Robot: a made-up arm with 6 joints.
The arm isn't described. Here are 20 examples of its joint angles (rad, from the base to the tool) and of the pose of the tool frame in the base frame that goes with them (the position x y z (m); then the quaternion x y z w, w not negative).
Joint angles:
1: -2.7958 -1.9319 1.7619 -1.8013 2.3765 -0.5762
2: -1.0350 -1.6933 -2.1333 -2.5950 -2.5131 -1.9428
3: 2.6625 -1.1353 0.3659 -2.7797 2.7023 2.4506
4: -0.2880 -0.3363 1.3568 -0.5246 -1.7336 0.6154
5: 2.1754 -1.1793 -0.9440 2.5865 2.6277 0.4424
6: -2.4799 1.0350 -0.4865 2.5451 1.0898 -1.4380
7: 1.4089 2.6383 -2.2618 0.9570 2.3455 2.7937
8: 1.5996 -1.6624 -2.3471 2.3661 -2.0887 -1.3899
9: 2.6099 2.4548 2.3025 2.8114 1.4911 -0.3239
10: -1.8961 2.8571 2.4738 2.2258 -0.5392 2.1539
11: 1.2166 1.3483 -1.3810 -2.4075 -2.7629 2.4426
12: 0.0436 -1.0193 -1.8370 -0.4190 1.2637 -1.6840
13: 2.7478 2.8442 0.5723 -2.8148 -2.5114 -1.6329
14: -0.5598 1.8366 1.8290 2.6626 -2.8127 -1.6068
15: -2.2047 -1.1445 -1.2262 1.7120 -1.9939 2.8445
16: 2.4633 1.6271 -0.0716 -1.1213 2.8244 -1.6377
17: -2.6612 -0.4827 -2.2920 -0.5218 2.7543 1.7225
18: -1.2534 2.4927 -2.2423 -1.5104 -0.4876 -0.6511
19: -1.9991 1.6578 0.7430 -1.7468 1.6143 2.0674
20: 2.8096 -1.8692 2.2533 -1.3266 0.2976 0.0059
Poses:
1: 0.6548 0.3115 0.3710 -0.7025 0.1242 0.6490 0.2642
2: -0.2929 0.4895 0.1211 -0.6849 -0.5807 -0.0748 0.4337
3: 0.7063 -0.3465 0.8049 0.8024 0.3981 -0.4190 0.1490
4: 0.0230 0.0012 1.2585 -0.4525 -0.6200 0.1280 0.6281
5: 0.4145 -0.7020 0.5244 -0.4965 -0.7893 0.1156 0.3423
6: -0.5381 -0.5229 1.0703 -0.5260 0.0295 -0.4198 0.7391
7: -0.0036 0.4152 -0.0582 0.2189 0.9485 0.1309 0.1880
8: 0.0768 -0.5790 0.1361 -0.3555 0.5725 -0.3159 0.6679
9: -0.1051 -0.0289 -0.2611 -0.0793 0.9011 0.0090 0.4263
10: 0.0373 0.1274 -0.0475 0.1681 -0.0418 0.9176 0.3579
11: 0.2514 0.6687 0.7154 -0.8341 0.0203 0.5476 0.0631
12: -0.7825 -0.0987 0.4385 0.2906 -0.3602 -0.7789 0.4232
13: -0.0729 0.0081 -0.4733 -0.5337 0.1704 -0.7612 0.3266
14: 0.4855 -0.3303 0.0109 0.2449 -0.4869 0.4233 0.7237
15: 0.4110 0.6807 0.4794 -0.1640 -0.5718 -0.7573 0.2694
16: -0.6468 0.5862 0.2645 0.8561 -0.1418 0.1594 0.4707
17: 0.3658 0.1739 0.8320 -0.3485 -0.4500 -0.2703 0.7765
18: 0.2130 -0.4798 0.1937 0.6290 -0.2124 0.7099 0.2354
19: -0.4664 -0.7632 0.0919 -0.3003 -0.3214 0.8864 0.1441
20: 0.5107 -0.1424 0.5685 -0.1026 -0.4616 0.6024 0.6431
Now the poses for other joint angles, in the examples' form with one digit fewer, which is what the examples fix.
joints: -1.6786 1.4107 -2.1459 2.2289 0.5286 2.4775
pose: 0.028 -0.410 0.710 0.489 0.213 0.721 0.443
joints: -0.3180 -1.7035 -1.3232 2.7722 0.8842 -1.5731
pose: -0.609 0.204 -0.100 0.572 0.468 0.081 0.669
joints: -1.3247 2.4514 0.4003 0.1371 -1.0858 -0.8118
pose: 0.131 -0.612 -0.475 -0.154 0.651 -0.481 0.568
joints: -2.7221 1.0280 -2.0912 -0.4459 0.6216 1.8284
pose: -0.305 -0.122 0.992 -0.641 -0.252 -0.424 0.589
